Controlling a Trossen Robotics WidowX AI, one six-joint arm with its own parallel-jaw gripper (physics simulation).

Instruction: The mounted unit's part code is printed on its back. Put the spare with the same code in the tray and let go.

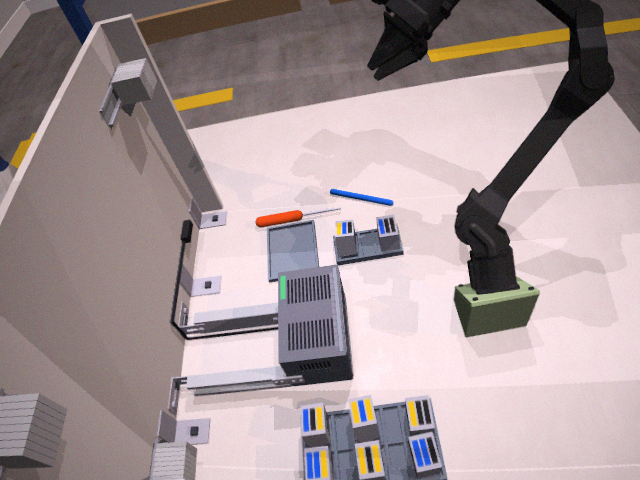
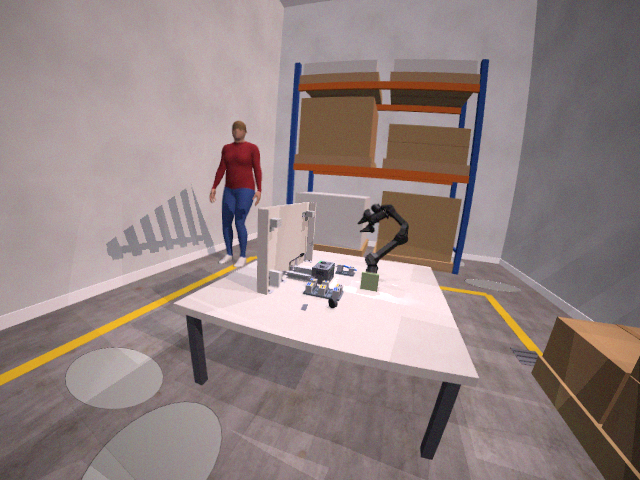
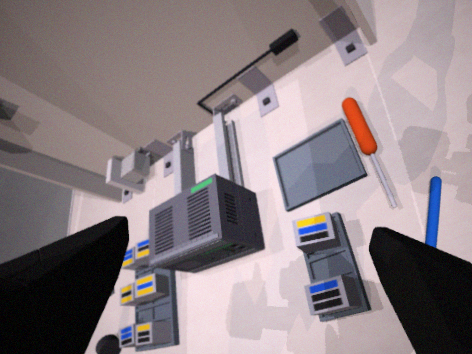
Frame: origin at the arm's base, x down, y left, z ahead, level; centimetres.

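Seen in the pictures: gripper, fingertip midpoint: (image 1: 372,74) (image 2: 358,227) (image 3: 252,234); arm's base, link origin: (image 1: 495,286) (image 2: 370,276).
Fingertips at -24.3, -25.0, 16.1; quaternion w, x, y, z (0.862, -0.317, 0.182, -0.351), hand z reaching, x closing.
Pixels of each thing's top centre, then the offset from my fingertips to it, as dx, dy, dz. "spot": a spot on its surface instead.
- mounted unit, surface spot: (image 3: 186,225) (image 1: 315,302) spot: +21.3, +27.0, +12.2
- shallow grey tray, top centre: (image 3: 313,164) (image 1: 291,248) +30.3, +9.3, +18.8
- small rack, top centre: (image 3: 327,264) (image 1: 367,241) +29.6, +9.8, +4.0
- yellow-blue-black spare, top centre: (image 3: 306,229) (image 1: 344,228) +25.0, +9.8, +7.8
- blue-black-black spare, top centre: (image 3: 325,295) (image 1: 386,225) +26.0, +9.3, +0.0
- larger rack, top centre: (image 1: 369,445) (image 3: 149,293) (image 2: 323,290) +29.5, +46.9, +5.3
- black cable, surface spot: (image 1: 178,289) spot: +24.3, +20.7, +37.7
- orange screwdriver, top centre: (image 3: 366,144) (image 1: 296,211) +29.1, +1.0, +17.9
- blue rod, top centre: (image 3: 430,234) (image 1: 360,195) +30.1, -2.7, +4.7
The mounted unit (image 1: 310,312) (image 2: 323,271) (image 3: 186,225) is a dark grey vented box on two rails; no code is readable on its visible faces. The shallow grey tray (image 1: 292,250) (image 3: 320,165) is empty. A small rack (image 1: 368,244) (image 3: 330,266) holds a yellow-blue-black spare (image 1: 345,238) (image 3: 314,231) and a blue-black-black spare (image 1: 388,232) (image 3: 331,295). A larger rack (image 1: 340,432) (image 3: 172,310) holds several spares with other stripe codes, such as yellow-blue-yellow (image 1: 363,412) (image 3: 149,286). My gripper (image 1: 374,72) (image 2: 360,226) (image 3: 252,234) is open and empty, high above the table's far side.
A beige upright panel (image 1: 103,206) (image 2: 289,235) stands behind the rails, with a black cable (image 1: 178,289) beside it. An orange screwdriver (image 1: 279,218) (image 3: 359,126) lies by the tray, and a blue rod (image 1: 361,196) (image 3: 434,210) lies near the small rack. A person (image 2: 239,170) stands beyond the table.
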